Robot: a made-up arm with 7 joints.
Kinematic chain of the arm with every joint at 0, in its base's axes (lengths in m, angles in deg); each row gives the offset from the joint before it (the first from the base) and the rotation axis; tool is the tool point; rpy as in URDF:
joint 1: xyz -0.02 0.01 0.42 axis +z
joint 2: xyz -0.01 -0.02 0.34 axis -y
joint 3: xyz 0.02 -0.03 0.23 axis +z
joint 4: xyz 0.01 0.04 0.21 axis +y
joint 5: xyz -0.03 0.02 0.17 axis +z
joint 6: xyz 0 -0.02 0.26 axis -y
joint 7: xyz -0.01 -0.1 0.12 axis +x
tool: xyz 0.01 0 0.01 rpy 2.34 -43.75 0.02
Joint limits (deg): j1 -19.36..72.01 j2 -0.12..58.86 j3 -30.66..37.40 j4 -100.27..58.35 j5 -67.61..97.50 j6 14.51..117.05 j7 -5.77..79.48
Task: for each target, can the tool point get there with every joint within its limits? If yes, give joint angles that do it. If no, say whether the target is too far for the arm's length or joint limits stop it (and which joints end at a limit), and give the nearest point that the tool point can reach.
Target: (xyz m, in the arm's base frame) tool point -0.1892 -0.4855 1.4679
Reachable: yes | joints 52.34 39.41 -1.06 13.22 37.74 96.94 57.44
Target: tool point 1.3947 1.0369 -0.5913
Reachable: no: too far | nearest point -0.2330 0.3755 0.5689 | short by 2.105 m
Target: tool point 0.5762 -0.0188 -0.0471
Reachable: no: joint limits stop it (at a limit: joint 1, joint 2, joint 3, joint 4) | nearest point 0.1638 -0.4254 0.5160 | short by 0.808 m
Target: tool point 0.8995 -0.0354 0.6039
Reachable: no: joint limits stop it (at a limit: joint 1, joint 2, joint 3, joint 4) | nearest point 0.2274 -0.4257 0.6343 | short by 0.778 m
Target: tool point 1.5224 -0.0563 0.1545
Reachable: no: too far | nearest point 0.2352 -0.4642 0.5865 | short by 1.418 m
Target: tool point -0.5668 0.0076 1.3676
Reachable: yes | joints 0.52 15.50 -25.16 -44.17 33.29 73.69 25.41
